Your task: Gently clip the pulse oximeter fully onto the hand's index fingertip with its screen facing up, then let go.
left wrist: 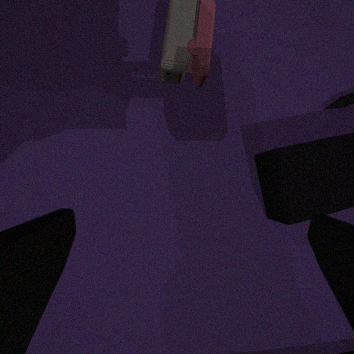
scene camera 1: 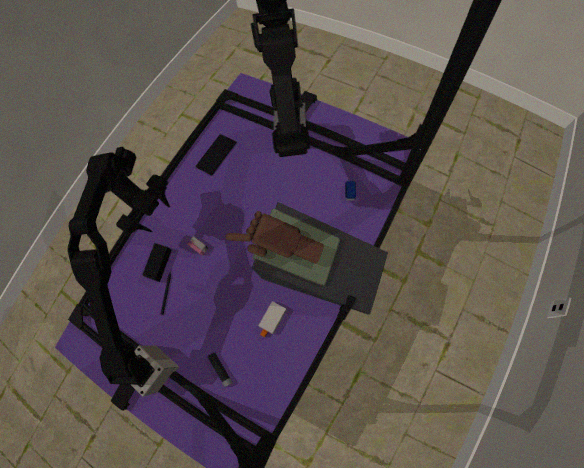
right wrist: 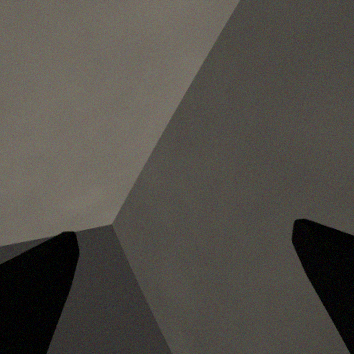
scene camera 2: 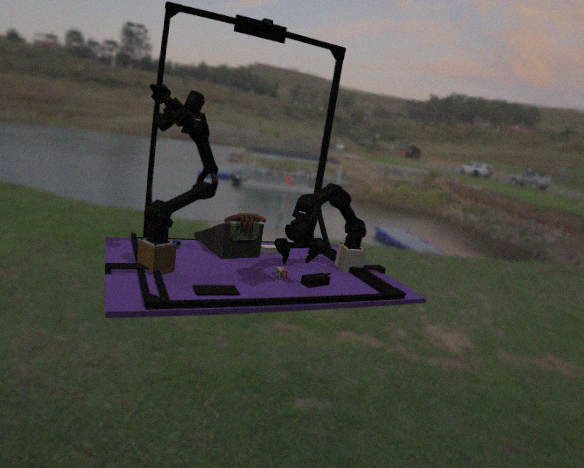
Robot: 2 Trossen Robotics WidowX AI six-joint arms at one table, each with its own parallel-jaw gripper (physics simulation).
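Places are measured from the left arm's base along level axes (x ahead, y left, z up), in centimetres.
Pixels of known places: left gripper, fingertip midpoint: [left wrist: 194, 223] [scene camera 1: 160, 219] [scene camera 2: 295, 262]; right gripper, fingertip midpoint: [right wrist: 186, 236] [scene camera 2: 156, 91]; left arm's base at its link origin: [scene camera 1: 140, 370] [scene camera 2: 352, 247]; right arm's base at its link origin: [scene camera 2: 157, 241].
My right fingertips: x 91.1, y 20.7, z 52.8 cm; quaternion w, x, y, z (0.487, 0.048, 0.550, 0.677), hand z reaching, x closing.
For each thing: its top centre in the pictures, then the offset to it from my right fingertips. "spot": a spot on its surface instead.
- pulse oximeter at its top centre: [left wrist: 190, 29] [scene camera 1: 195, 244] [scene camera 2: 281, 268] dz -60.2, dx -54.1, dy -7.1 cm
- black block at its top centre: [scene camera 1: 154, 261] [scene camera 2: 316, 275] dz -59.8, dx -66.2, dy +0.5 cm
- thin black stick at its top centre: [scene camera 1: 165, 292] dz -62.4, dx -71.6, dy -7.9 cm
- flat black slab at its top centre: [scene camera 2: 216, 289] [scene camera 1: 215, 153] dz -62.6, dx -25.5, dy +10.5 cm
- blue item at its top centre: [scene camera 1: 351, 188] dz -60.1, dx -12.0, dy -35.5 cm
- white box at its top centre: [scene camera 1: 270, 320] [scene camera 2: 271, 246] dz -60.6, dx -58.2, dy -39.4 cm
- dark tube at its top centre: [scene camera 1: 218, 370] dz -60.6, dx -78.4, dy -36.1 cm
- grey wedge at a spot on its surface: [scene camera 1: 362, 272] spot: dz -58.6, dx -32.5, dy -52.6 cm
The pulse oximeter [scene camera 1: 197, 245] [scene camera 2: 281, 272] [left wrist: 181, 37], one half whitish and one half pink, lies on its side on the purple mat, the halves side by side. The brown hand [scene camera 1: 277, 234] [scene camera 2: 245, 218] rests on a green pad on a grey wedge; its index finger [scene camera 1: 236, 237] sticks out toward the oximeter, with a bare tip. My left gripper [scene camera 1: 160, 218] [scene camera 2: 296, 260] [left wrist: 194, 223] is open and empty above the mat; the oximeter lies ahead of its fingertips, at the top of the left wrist view. My right gripper [scene camera 2: 157, 107] [right wrist: 186, 236] is open and empty, raised high, far from the oximeter.
A black block [scene camera 1: 157, 262] [scene camera 2: 315, 280] [left wrist: 310, 182] and a thin black stick [scene camera 1: 166, 295] lie near the oximeter. A flat black slab [scene camera 1: 216, 154] [scene camera 2: 216, 290], a blue item [scene camera 1: 351, 190], a white box [scene camera 1: 272, 317] and a dark tube [scene camera 1: 219, 369] lie farther off. The grey wedge [scene camera 1: 362, 272] has raised sides.
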